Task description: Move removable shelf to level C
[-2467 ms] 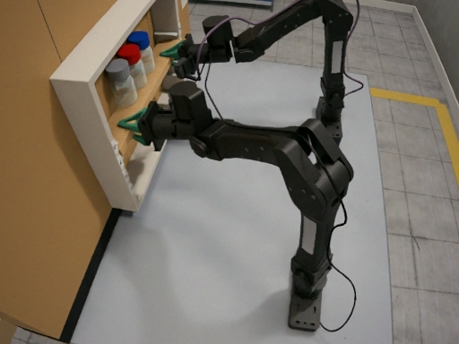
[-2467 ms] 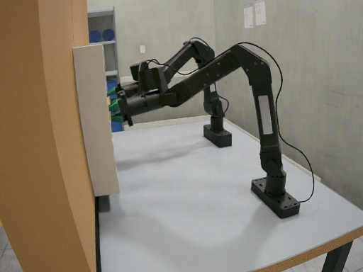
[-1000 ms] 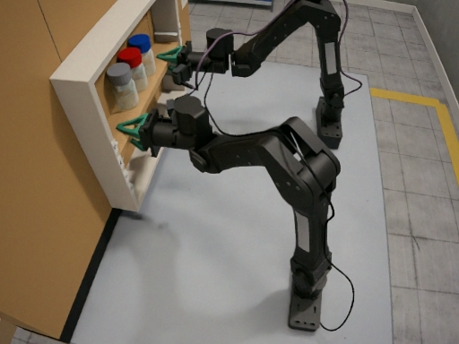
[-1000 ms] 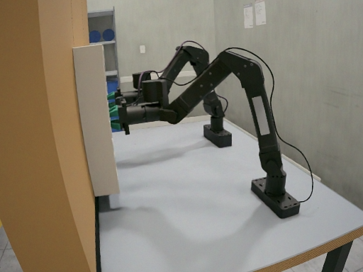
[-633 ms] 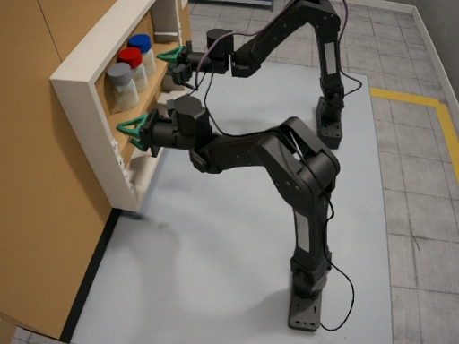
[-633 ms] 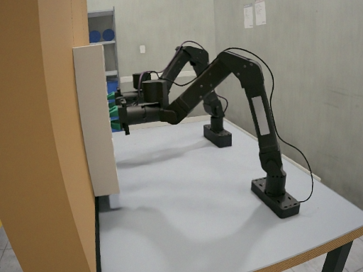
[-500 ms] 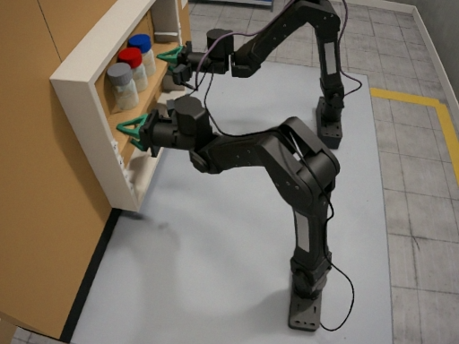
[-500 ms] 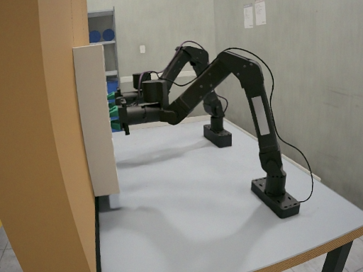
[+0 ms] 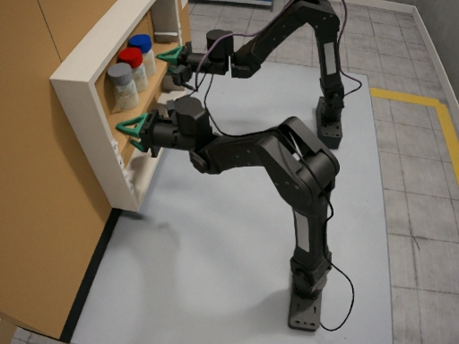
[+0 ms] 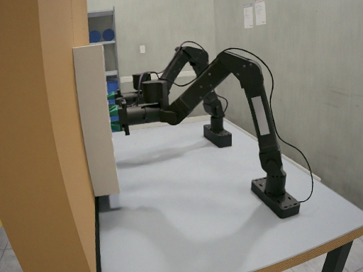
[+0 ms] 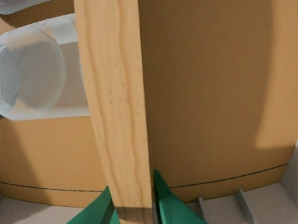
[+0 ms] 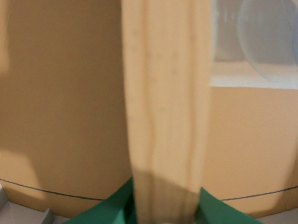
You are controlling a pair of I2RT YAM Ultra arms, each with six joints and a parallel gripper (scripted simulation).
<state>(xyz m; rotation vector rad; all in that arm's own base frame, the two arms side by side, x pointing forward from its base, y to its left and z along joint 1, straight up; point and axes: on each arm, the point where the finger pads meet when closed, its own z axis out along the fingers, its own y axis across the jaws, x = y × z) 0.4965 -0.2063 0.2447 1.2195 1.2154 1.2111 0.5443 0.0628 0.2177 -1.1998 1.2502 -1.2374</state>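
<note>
My right hand is 10 mm short of the blue-capped bottle, 80 mm to the right of it and 60 mm below it. Also, from my right hand: wooden shelf: 10 mm behind, 150 mm to the left; red-capped bottle: 150 mm to the left, 60 mm above; white wall rack: 10 mm behind, 150 mm to the left, 10 mm above.
Right now the grey-capped bottle is 8 cm to the right of my left hand, 6 cm above it and 2 cm ahead of it. Also, from my left hand: wooden shelf: 15 cm to the right, 2 cm ahead; then red-capped bottle: 15 cm to the right, 6 cm above, 2 cm ahead; then white wall rack: 15 cm to the right, 1 cm ahead, 1 cm above.
</note>
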